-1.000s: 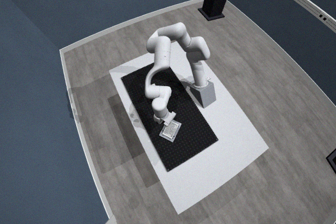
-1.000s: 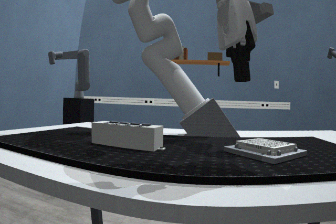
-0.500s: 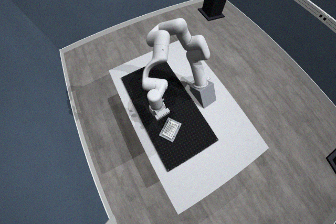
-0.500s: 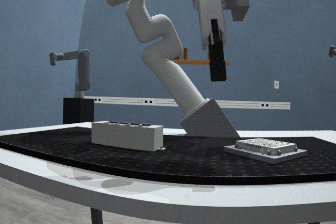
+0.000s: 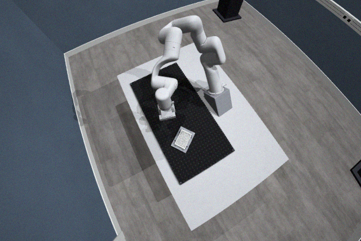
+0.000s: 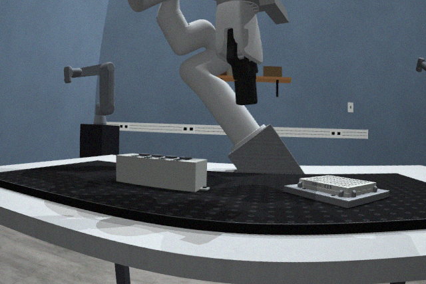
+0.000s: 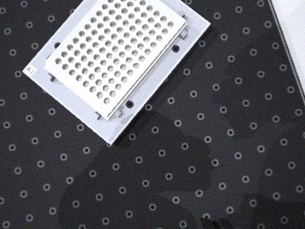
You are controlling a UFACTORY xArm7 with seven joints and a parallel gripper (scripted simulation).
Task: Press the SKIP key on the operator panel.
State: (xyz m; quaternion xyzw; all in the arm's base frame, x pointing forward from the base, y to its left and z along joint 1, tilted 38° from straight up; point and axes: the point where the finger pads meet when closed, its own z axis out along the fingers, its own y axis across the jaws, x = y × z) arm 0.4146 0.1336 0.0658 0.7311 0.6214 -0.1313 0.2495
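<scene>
My hand is 17 cm to the left of the operator panel, 13 cm above it and 5 cm past it.
</scene>
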